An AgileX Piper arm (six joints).
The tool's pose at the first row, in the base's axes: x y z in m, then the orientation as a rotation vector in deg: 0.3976, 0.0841, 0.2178, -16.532, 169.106, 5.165
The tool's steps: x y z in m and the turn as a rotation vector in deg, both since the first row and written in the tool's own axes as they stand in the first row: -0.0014, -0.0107, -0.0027, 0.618, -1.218, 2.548; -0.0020, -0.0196, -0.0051, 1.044, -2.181, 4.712; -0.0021, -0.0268, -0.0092, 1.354, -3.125, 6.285; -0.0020, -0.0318, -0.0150, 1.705, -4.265, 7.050; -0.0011, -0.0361, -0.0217, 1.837, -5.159, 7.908; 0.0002, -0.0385, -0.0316, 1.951, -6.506, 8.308; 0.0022, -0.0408, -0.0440, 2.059, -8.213, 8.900; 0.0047, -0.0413, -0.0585, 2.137, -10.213, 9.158; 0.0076, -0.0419, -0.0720, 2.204, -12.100, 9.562; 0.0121, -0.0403, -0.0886, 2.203, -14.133, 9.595; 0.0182, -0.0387, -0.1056, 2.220, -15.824, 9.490
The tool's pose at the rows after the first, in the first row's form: 0.4006, 0.0737, 0.2202, -12.555, 168.265, 4.729; 0.4025, 0.0649, 0.2223, -9.230, 167.558, 4.497; 0.4034, 0.0575, 0.2261, -6.809, 166.763, 4.357; 0.4033, 0.0522, 0.2315, -5.562, 165.676, 4.080; 0.4022, 0.0473, 0.2378, -4.238, 164.845, 4.104; 0.3997, 0.0439, 0.2472, -3.556, 163.524, 4.148; 0.3962, 0.0403, 0.2589, -2.587, 161.855, 4.266; 0.3914, 0.0383, 0.2727, -2.087, 159.874, 4.415; 0.3865, 0.0361, 0.2854, -1.399, 158.011, 4.580; 0.3791, 0.0356, 0.3010, -1.234, 155.987, 4.806; 0.3700, 0.0347, 0.3167, -1.275, 154.296, 4.951
